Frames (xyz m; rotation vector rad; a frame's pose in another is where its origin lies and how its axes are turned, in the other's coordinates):
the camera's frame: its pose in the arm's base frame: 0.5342 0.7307 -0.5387 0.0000 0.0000 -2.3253
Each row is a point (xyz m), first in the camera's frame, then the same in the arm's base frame.
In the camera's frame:
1: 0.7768 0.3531 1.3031
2: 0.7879 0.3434 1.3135
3: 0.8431 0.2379 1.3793
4: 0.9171 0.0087 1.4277
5: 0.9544 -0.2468 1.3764
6: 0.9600 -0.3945 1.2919
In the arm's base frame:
1: 0.2594 -0.0771 0.7644
2: 0.2448 -0.0786 0.7748
3: 0.1301 -0.0465 0.8406
4: -0.0876 0.0565 0.8890
5: -0.2993 0.2044 0.8377
6: -0.4108 0.3014 0.7532

